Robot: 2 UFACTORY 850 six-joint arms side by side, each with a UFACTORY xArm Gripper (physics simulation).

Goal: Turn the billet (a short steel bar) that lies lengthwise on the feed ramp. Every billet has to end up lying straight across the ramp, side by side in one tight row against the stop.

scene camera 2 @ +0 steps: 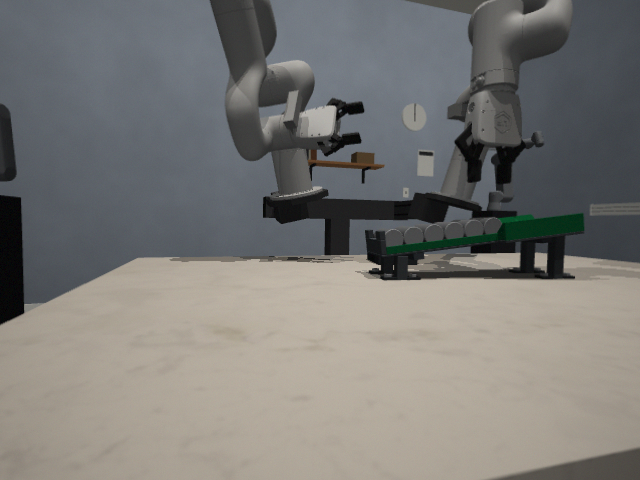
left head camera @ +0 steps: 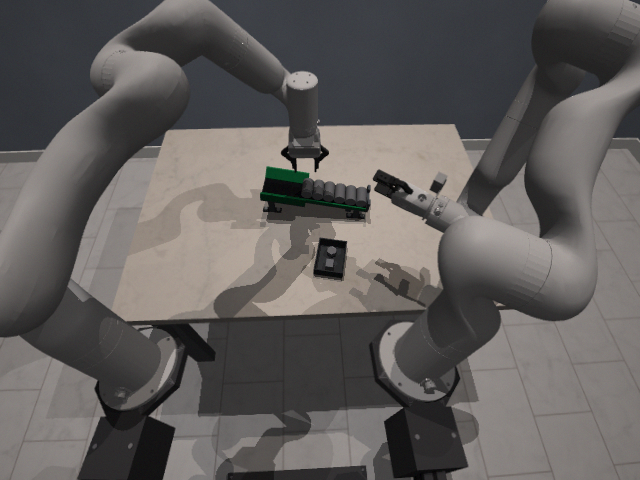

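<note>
The green feed ramp slopes down to its dark stop, at the right in the head view and at the left in the scene view. Several grey billets lie across it side by side in one row from the stop upward. The uppermost billet lies beside its neighbour, roughly across; a slight skew is too small to tell. No billet shows lengthwise. My left gripper is open and empty above the ramp's upper part. My right gripper is open and empty, beyond the stop end.
A small black tray with two small grey pieces stands in front of the ramp on the table. The ramp stands on dark legs. A wall shelf with a box is in the background.
</note>
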